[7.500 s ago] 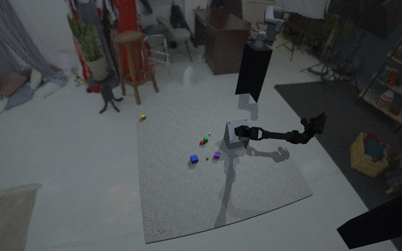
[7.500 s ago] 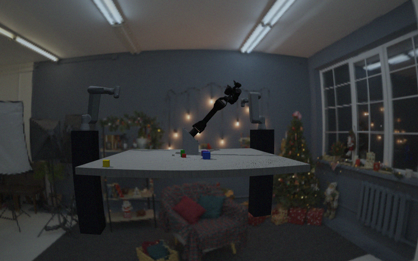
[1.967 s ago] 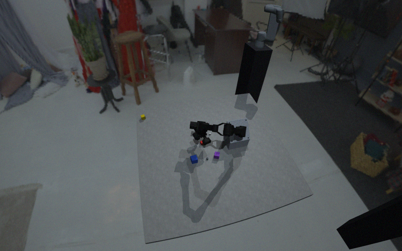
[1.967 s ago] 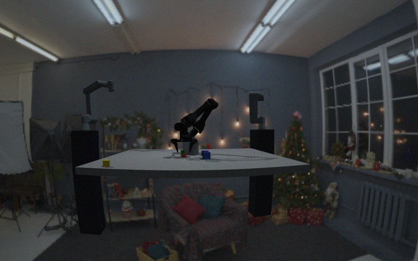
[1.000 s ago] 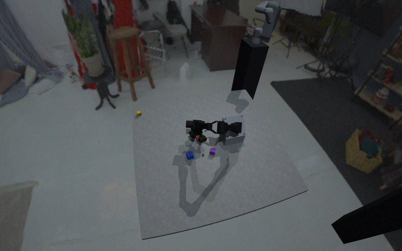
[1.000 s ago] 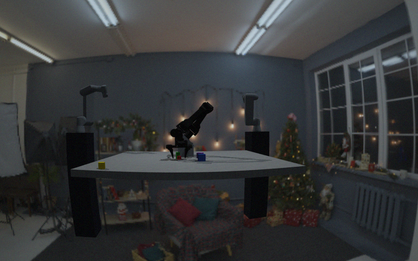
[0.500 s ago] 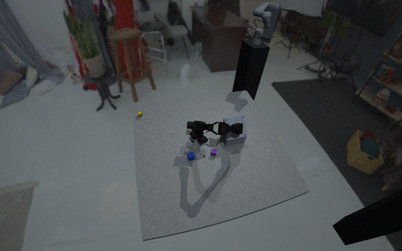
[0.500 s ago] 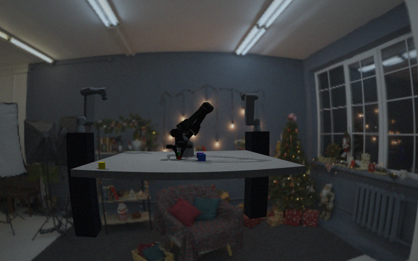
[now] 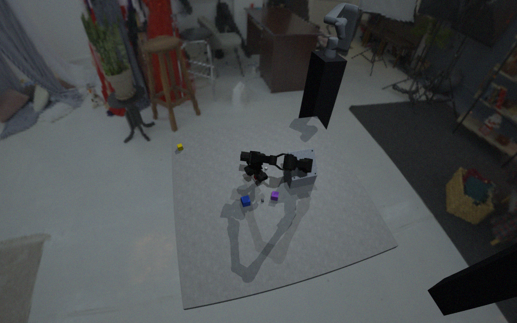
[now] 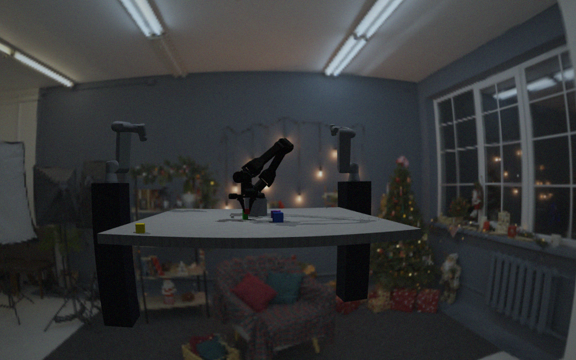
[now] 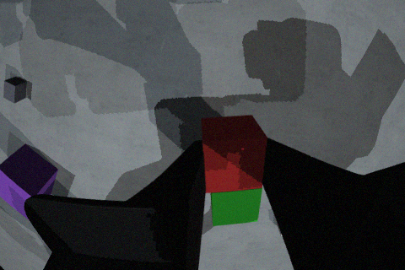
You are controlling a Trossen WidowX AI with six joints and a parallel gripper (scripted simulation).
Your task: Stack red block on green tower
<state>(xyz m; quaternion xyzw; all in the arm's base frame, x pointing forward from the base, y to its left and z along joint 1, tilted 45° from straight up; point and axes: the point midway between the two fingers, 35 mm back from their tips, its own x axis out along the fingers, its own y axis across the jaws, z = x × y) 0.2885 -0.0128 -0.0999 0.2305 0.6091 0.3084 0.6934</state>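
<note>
The green block is 30 mm behind my gripper tip and 10 mm to the right of it. Also, from my gripper tip: blue block 150 mm to the left, 120 mm ahead, 20 mm below; purple block 170 mm to the left, 70 mm behind, 20 mm below; small red block right at my gripper tip.
</note>
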